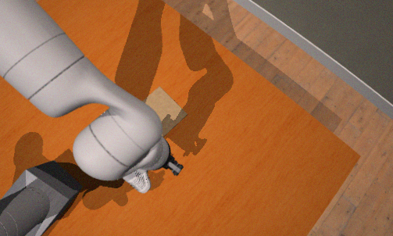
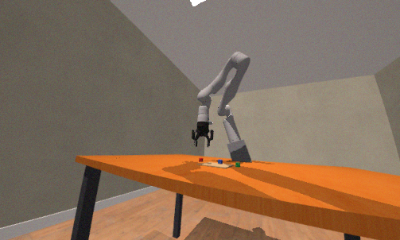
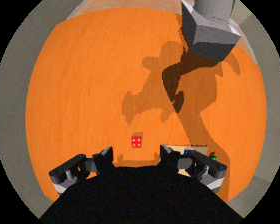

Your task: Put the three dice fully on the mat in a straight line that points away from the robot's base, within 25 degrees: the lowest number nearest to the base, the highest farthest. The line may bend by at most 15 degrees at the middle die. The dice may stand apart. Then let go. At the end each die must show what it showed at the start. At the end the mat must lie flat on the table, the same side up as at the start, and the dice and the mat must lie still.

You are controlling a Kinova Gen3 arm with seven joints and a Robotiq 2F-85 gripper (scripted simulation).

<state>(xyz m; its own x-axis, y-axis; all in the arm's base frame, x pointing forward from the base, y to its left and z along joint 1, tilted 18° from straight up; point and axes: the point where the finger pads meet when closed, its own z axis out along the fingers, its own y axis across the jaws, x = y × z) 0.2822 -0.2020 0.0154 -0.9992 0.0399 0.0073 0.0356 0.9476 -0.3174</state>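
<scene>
Right now my hand is 9 cm above the red die. Also, from my hand: green die: 9 cm ahead, 21 cm to the left, 9 cm below; then blue die: 5 cm ahead, 12 cm to the left, 8 cm below; then tan mat: 10 cm ahead, 11 cm to the left, 10 cm below.
</scene>
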